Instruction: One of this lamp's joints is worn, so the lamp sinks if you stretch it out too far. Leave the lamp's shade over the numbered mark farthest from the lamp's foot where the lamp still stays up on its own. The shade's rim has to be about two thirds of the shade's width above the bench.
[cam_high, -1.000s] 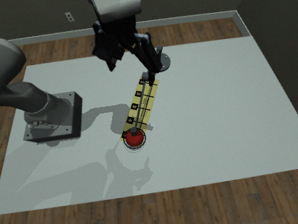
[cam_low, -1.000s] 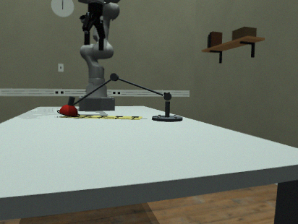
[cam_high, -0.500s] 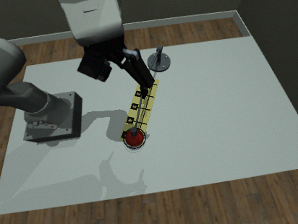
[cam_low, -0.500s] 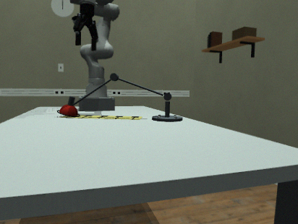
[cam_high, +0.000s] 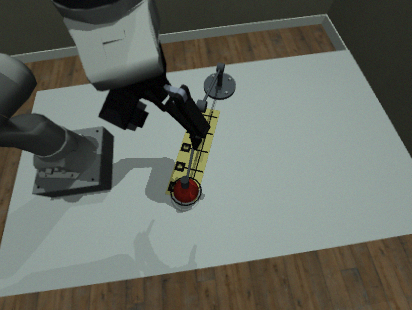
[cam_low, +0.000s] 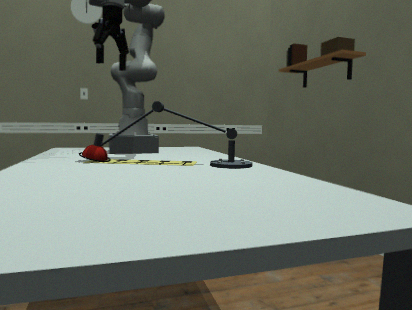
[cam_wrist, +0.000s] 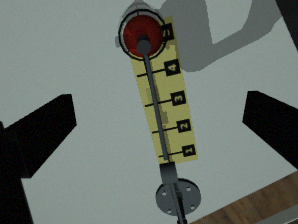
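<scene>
The yellow numbered strip lies 3 cm ahead of my hand, 11 cm to the left of it and 38 cm below it. From my hand the other things lie so: round dark lamp foot 21 cm ahead, 43 cm to the left, 35 cm below.
</scene>
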